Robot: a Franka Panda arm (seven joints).
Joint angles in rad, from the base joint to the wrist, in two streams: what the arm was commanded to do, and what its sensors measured. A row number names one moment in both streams.
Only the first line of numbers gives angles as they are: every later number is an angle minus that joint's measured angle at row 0.
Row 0, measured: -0.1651 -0.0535 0.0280 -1.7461 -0.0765 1.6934 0.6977
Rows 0 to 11, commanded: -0.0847 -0.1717 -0.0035 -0.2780 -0.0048 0.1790 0.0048; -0.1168 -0.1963 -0.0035 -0.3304 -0.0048 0.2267 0.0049; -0.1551 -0.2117 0.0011 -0.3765 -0.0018 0.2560 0.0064; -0.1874 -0.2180 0.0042 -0.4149 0.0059 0.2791 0.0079; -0.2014 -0.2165 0.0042 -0.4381 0.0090 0.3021 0.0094; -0.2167 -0.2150 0.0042 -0.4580 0.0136 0.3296 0.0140; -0.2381 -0.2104 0.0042 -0.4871 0.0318 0.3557 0.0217; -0.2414 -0.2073 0.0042 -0.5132 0.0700 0.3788 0.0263; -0.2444 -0.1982 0.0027 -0.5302 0.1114 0.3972 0.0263; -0.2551 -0.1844 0.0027 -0.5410 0.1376 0.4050 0.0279; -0.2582 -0.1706 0.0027 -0.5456 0.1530 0.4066 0.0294; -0.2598 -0.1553 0.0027 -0.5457 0.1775 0.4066 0.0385
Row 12, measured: -0.2376 -0.1790 -0.0139 -0.5205 0.1148 0.3781 0.0060
